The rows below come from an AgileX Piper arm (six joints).
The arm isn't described. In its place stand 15 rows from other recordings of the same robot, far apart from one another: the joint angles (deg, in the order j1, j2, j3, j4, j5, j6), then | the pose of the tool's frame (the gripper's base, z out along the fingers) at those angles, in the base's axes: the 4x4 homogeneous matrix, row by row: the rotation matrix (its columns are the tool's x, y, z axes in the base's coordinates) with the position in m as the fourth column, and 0 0 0 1 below.
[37.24 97.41 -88.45 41.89 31.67 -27.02] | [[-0.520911, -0.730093, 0.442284, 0.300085], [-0.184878, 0.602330, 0.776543, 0.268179], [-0.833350, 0.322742, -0.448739, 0.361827], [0, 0, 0, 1]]
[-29.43 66.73 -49.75 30.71 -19.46 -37.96] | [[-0.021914, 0.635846, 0.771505, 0.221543], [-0.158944, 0.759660, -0.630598, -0.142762], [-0.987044, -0.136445, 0.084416, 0.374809], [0, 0, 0, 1]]
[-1.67 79.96 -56.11 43.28 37.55 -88.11] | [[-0.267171, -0.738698, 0.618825, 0.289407], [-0.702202, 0.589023, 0.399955, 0.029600], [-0.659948, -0.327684, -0.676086, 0.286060], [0, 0, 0, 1]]
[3.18 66.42 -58.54 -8.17 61.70 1.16] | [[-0.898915, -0.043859, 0.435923, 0.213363], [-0.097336, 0.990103, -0.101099, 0.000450], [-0.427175, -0.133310, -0.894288, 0.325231], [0, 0, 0, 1]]
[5.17 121.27 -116.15 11.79 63.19 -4.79] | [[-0.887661, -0.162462, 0.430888, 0.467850], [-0.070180, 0.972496, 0.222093, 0.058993], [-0.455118, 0.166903, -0.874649, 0.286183], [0, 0, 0, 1]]
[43.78 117.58 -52.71 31.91 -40.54 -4.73] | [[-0.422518, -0.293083, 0.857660, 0.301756], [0.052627, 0.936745, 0.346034, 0.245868], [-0.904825, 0.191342, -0.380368, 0.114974], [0, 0, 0, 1]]
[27.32 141.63 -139.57 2.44 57.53 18.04] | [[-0.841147, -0.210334, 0.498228, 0.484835], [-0.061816, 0.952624, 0.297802, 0.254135], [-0.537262, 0.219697, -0.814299, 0.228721], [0, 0, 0, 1]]
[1.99 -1.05 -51.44 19.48 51.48 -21.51] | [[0.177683, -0.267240, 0.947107, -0.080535], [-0.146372, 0.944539, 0.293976, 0.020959], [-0.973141, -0.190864, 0.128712, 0.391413], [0, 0, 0, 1]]
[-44.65 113.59 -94.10 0.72 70.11 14.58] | [[-0.505080, 0.859788, 0.075223, 0.289045], [0.858582, 0.509419, -0.057700, -0.284024], [-0.087929, 0.035442, -0.995496, 0.234287], [0, 0, 0, 1]]
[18.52 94.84 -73.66 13.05 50.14 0.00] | [[-0.909993, -0.249757, 0.330959, 0.323349], [-0.152210, 0.943714, 0.293660, 0.124951], [-0.385674, 0.216854, -0.896789, 0.270754], [0, 0, 0, 1]]
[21.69 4.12 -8.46 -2.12 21.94 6.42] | [[-0.229650, -0.340210, 0.911876, 0.050425], [-0.007785, 0.937529, 0.347820, 0.018703], [-0.973242, 0.072778, -0.217952, 0.224344], [0, 0, 0, 1]]
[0.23 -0.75 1.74 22.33 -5.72 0.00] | [[0.162211, -0.030259, 0.986292, 0.055471], [0.378703, 0.924897, -0.033909, -0.003223], [-0.911192, 0.379012, 0.161488, 0.212062], [0, 0, 0, 1]]
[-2.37 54.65 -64.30 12.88 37.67 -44.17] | [[-0.267518, -0.282189, 0.921305, 0.188900], [-0.542101, 0.834555, 0.098209, 0.004589], [-0.796593, -0.473168, -0.376234, 0.426114], [0, 0, 0, 1]]
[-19.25 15.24 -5.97 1.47 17.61 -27.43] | [[-0.457806, 0.135754, 0.878627, 0.069920], [-0.304925, 0.904352, -0.298609, -0.023669], [-0.835126, -0.404620, -0.372623, 0.203820], [0, 0, 0, 1]]
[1.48 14.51 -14.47 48.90 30.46 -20.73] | [[-0.413058, -0.244072, 0.877389, 0.064042], [0.364271, 0.838713, 0.404805, 0.036429], [-0.834679, 0.486816, -0.257528, 0.251271], [0, 0, 0, 1]]
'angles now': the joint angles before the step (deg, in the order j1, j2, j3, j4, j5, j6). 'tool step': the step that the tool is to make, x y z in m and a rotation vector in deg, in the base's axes. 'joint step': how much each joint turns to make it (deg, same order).
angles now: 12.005, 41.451, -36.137, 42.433, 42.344, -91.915
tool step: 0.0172, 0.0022, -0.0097, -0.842, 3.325, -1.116
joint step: -0.021, 4.745, -0.116, -0.085, -1.629, 0.004
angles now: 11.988, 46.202, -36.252, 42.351, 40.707, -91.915
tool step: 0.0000, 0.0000, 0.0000, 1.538, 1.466, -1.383
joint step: 0.000, 0.000, 0.000, 0.000, 0.001, 2.535
